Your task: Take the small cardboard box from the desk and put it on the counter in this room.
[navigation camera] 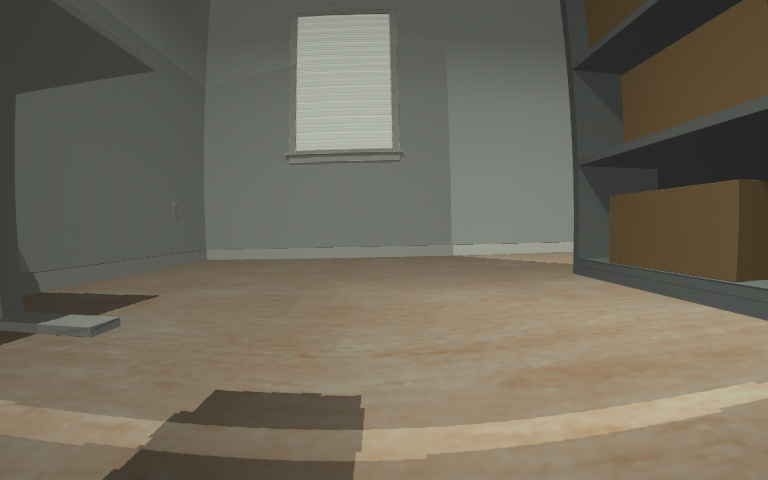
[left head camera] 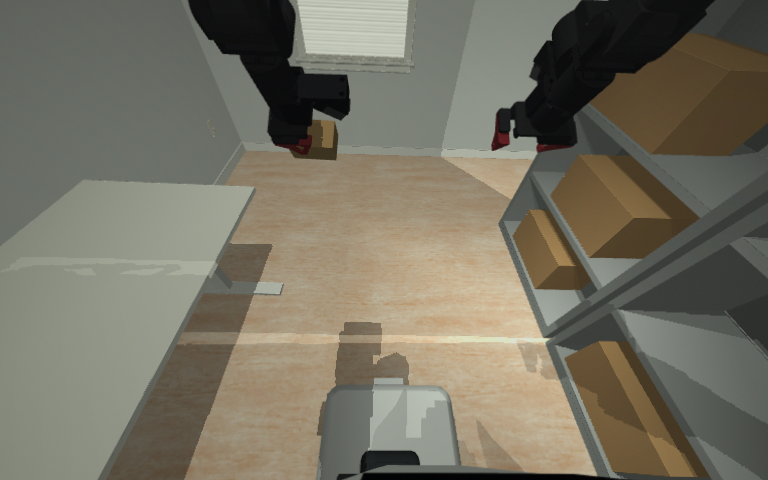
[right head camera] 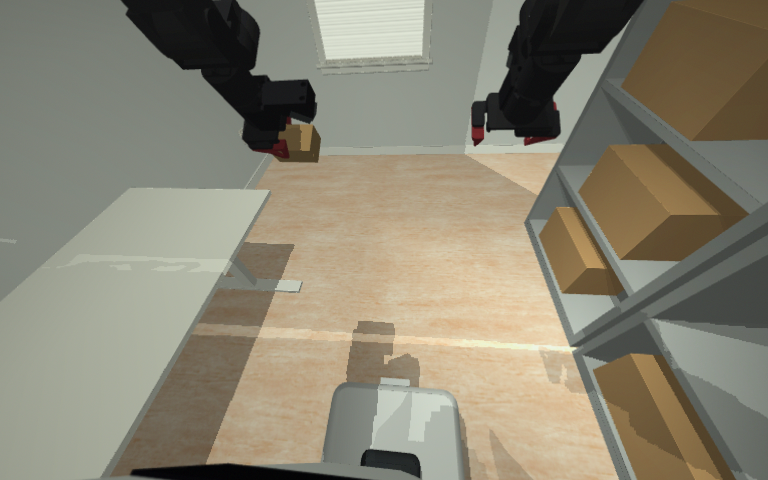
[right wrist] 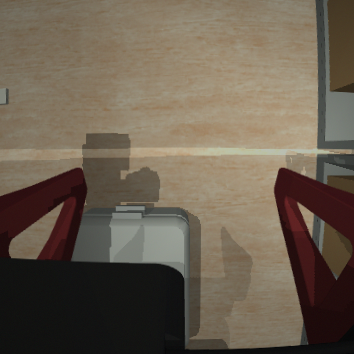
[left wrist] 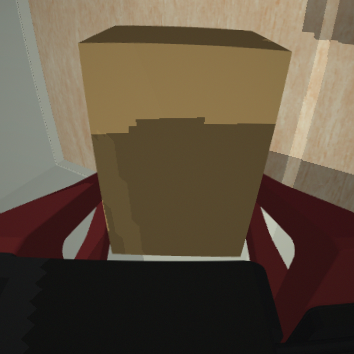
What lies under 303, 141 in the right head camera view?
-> A small brown cardboard box.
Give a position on a white desk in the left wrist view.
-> At 284, 244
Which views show my right gripper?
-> The left head camera view, the right head camera view and the right wrist view only.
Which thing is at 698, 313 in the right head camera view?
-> A grey shelving unit.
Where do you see a white desk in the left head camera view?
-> At 106, 279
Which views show my left gripper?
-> The left head camera view, the right head camera view and the left wrist view only.
